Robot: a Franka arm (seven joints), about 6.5 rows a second.
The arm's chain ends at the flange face. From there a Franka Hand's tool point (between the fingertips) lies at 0.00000 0.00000 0.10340 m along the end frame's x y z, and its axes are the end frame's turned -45 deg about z.
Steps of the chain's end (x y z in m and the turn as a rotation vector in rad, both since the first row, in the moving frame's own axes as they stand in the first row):
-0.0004, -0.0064, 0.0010, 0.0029, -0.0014, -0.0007
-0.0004, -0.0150, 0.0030, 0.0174, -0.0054, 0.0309
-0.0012, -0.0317, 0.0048, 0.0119, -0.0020, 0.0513
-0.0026, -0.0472, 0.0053, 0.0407, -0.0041, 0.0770
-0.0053, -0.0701, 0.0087, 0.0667, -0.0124, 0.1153
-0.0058, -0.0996, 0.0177, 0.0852, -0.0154, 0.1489
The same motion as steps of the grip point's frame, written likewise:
0.0044, -0.0051, 0.0010, 0.0030, 0.0011, -0.0007
0.0112, -0.0125, 0.0030, 0.0161, 0.0085, 0.0309
0.0223, -0.0243, 0.0048, 0.0098, 0.0070, 0.0513
0.0343, -0.0384, 0.0052, 0.0317, 0.0259, 0.0770
0.0501, -0.0589, 0.0085, 0.0559, 0.0384, 0.1153
0.0720, -0.0815, 0.0173, 0.0711, 0.0494, 0.1489

